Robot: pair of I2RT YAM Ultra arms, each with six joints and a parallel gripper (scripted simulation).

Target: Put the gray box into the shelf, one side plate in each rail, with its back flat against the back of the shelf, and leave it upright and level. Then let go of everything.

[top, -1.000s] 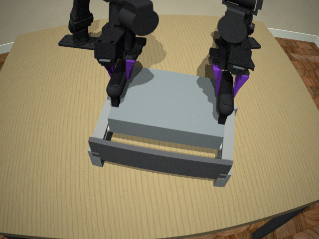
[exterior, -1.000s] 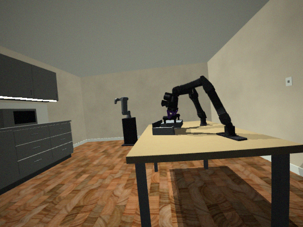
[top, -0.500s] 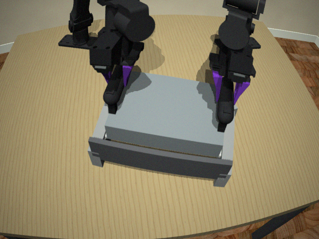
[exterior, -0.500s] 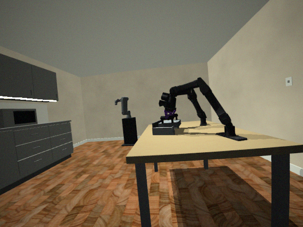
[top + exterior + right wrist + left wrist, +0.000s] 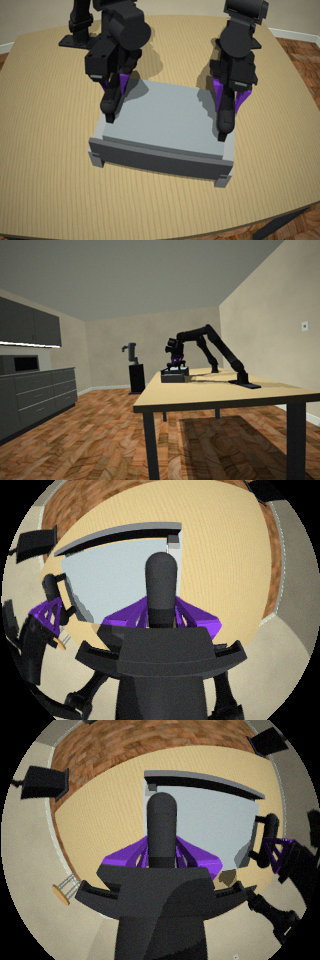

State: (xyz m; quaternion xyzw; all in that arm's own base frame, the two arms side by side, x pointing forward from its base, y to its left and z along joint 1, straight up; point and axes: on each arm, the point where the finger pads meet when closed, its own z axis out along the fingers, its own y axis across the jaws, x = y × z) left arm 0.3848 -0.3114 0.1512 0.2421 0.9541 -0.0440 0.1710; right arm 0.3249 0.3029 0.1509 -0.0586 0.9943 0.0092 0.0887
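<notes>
Now: right hand 120 mm to the right of the gray box, 50 mm above it and 20 mm short of it. Round my right hand: dark back plate 130 mm ahead, 100 mm to the left, 80 mm below.
Now: the gray box 120 mm to the right of my left hand, 50 mm below it and 30 mm behind it. From my left hand the other things lie so: dark back plate: 140 mm to the right, 80 mm below, 80 mm ahead.
</notes>
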